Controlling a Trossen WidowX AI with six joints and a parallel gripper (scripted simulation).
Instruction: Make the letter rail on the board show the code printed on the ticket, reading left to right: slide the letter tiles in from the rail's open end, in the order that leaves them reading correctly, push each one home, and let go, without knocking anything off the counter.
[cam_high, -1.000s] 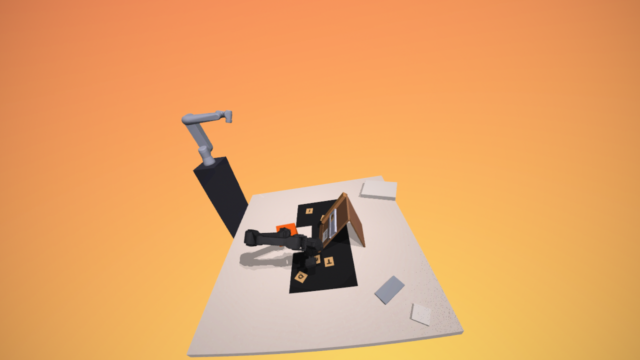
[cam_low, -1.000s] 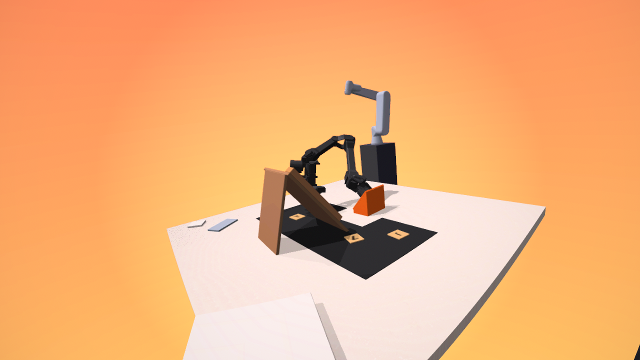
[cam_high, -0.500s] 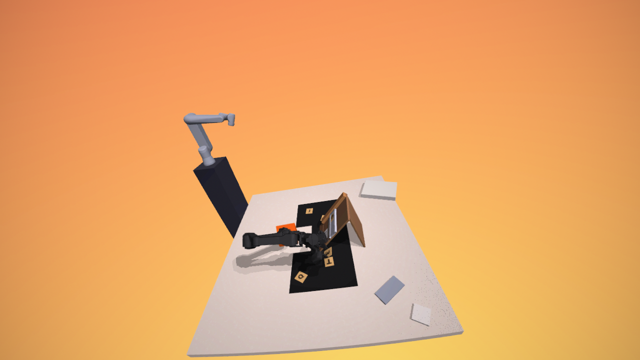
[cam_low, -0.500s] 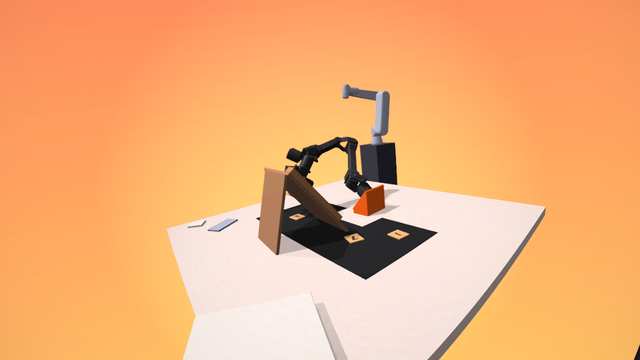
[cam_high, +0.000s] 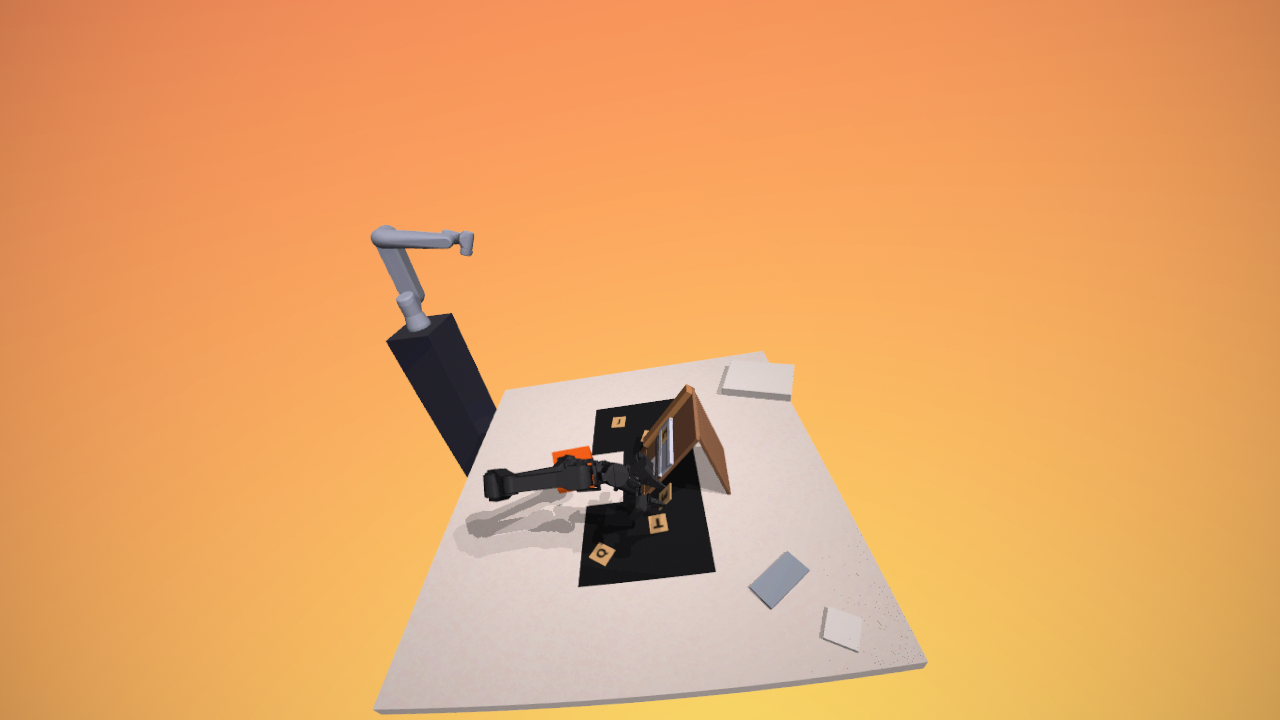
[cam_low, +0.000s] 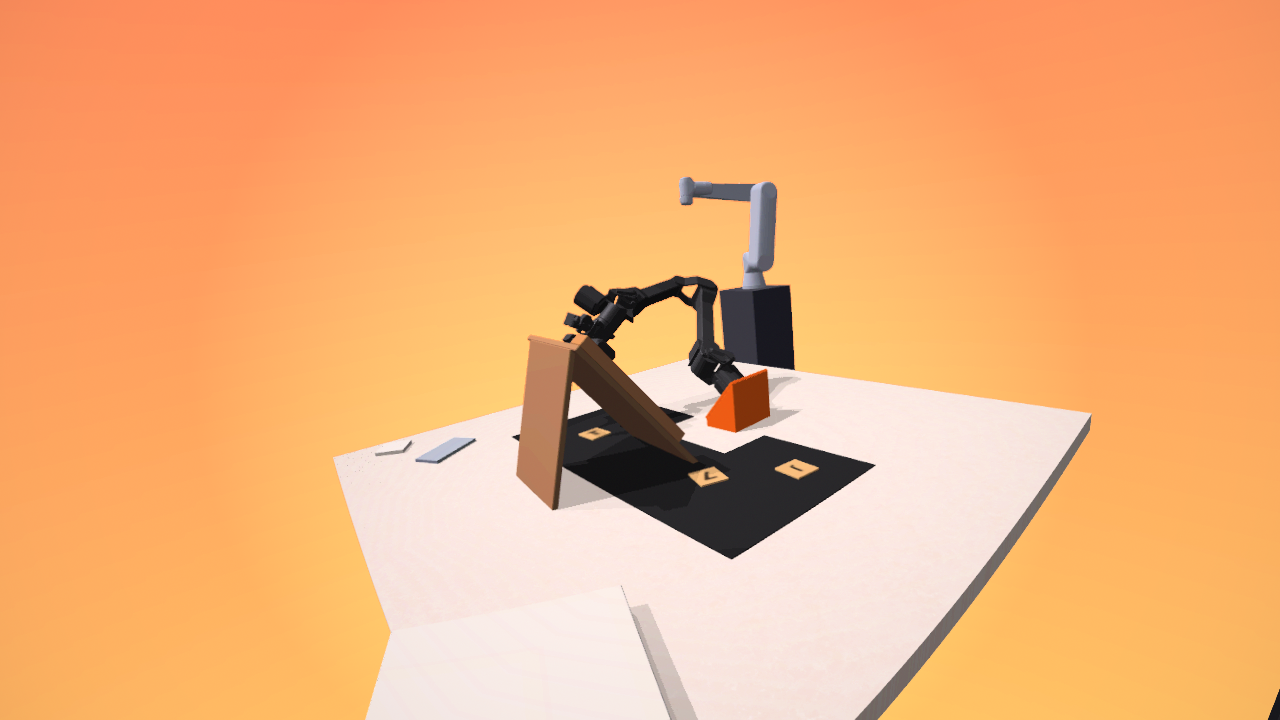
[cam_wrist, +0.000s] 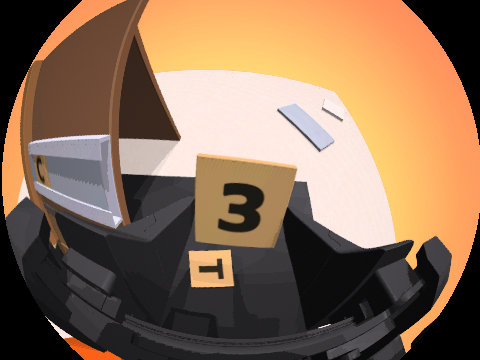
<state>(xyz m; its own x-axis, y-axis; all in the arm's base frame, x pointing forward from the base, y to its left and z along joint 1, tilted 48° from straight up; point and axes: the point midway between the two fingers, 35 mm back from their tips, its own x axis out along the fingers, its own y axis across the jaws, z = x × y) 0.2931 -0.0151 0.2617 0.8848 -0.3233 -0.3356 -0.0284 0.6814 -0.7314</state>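
Now: the white ticket 6 cm behind my gripper tip, 17 cm to the left of it and 8 cm below it. Also, from my gripper tip: black mat 14 cm behind, 22 cm to the left, 16 cm below; grey slab 29 cm ahead, 16 cm to the right, 16 cm below; white square 41 cm ahead, 28 cm to the right, 15 cm below.
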